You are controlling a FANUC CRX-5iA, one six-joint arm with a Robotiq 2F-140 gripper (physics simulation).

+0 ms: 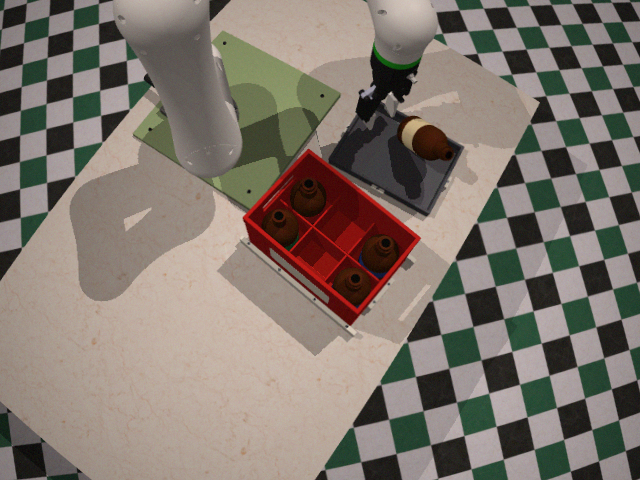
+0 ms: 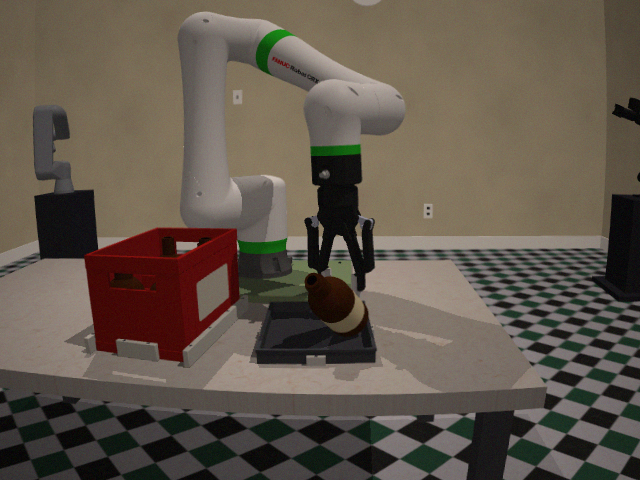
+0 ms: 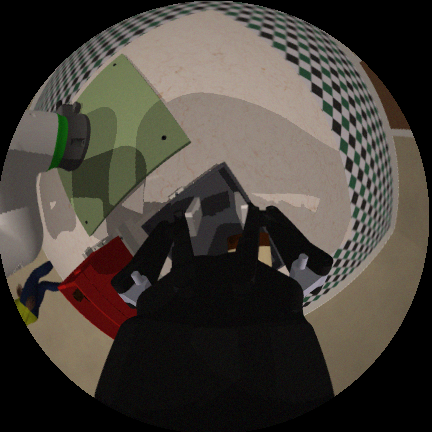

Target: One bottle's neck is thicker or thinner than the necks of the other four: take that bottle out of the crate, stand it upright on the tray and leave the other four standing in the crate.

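Places are measured from the arm's base along level axes (x down, y right, z back), in centimetres.
Where they show: gripper, between the fingertips: point(image 1: 378, 118) point(image 3: 217, 203); arm's base, origin of its link: point(image 2: 263, 271) point(image 3: 73, 141).
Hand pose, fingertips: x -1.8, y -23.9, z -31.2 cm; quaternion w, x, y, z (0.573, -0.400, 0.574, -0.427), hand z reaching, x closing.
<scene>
Things, the pixels of their top centre, and the offset from my fingertips.
- brown bottle with a cream label, centre of its top: point(image 3: 258, 309) point(image 2: 331, 266) point(image 1: 435, 129) dx -11.3, dy +0.3, dz -13.1 cm
- dark tray, centre of its top: point(image 2: 316, 322) point(image 3: 219, 250) point(image 1: 398, 151) dx +0.5, dy +3.8, dz -8.4 cm
- red crate, centre of its top: point(image 1: 332, 227) point(image 2: 165, 240) point(image 3: 108, 329) dx -14.5, dy +31.5, dz -10.1 cm
A brown bottle with a cream label point(image 1: 424, 139) point(image 2: 337, 302) point(image 3: 265, 256) is tilted over the dark tray point(image 1: 372, 170) point(image 2: 284, 355) point(image 3: 215, 182), its neck end raised and its label end lower. My gripper point(image 1: 378, 112) point(image 2: 341, 272) point(image 3: 217, 203) is partly open and empty, low over the tray beside the bottle; whether a finger touches the bottle is hard to tell. The red crate point(image 1: 361, 195) point(image 2: 139, 310) point(image 3: 100, 275) holds several upright brown bottles, among them one at the upper left point(image 1: 308, 198), one at the left point(image 1: 280, 227) and one at the right point(image 1: 379, 253).
The green base plate point(image 1: 289, 72) point(image 2: 338, 268) point(image 3: 135, 110) lies beside the tray and crate and bears the arm's base. Pale rails point(image 1: 297, 297) point(image 2: 211, 335) stand along the crate's foot. The tray has raised walls, and the table edge lies beyond it.
</scene>
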